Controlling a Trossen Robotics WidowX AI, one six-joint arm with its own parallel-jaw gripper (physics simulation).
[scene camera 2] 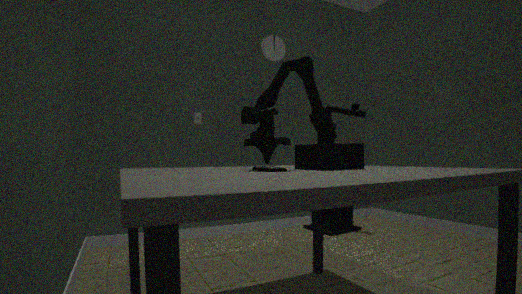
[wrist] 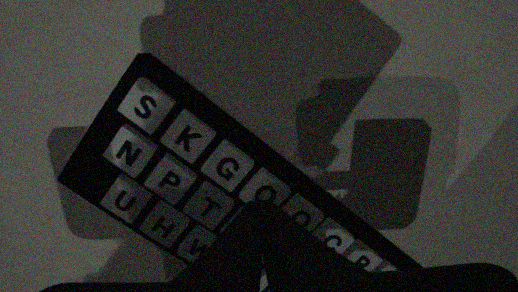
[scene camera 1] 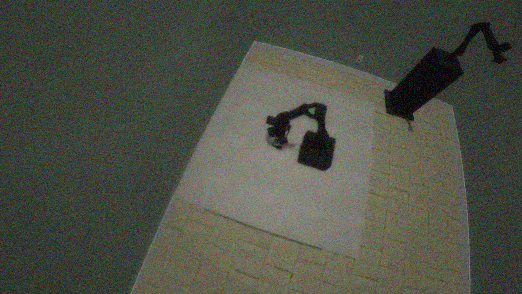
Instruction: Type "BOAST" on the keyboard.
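Observation:
The keyboard is a thin black slab with pale lettered keys, lying slanted on the table. In the wrist view the S key, G key, T key and O key show. The A key and B key are not visible there; the gripper covers part of the keyboard. My gripper is shut and empty, pointing down just over the keyboard. In the wrist view its tip overlaps the lower edge of the O key. Whether it touches a key cannot be told. In scene camera 1 the arm mostly hides the keyboard.
The arm's dark base box stands on the pale table, close beside the keyboard. A second dark arm on a tall pedestal stands beyond the table. Shadows of the gripper and arm fall around the keyboard.

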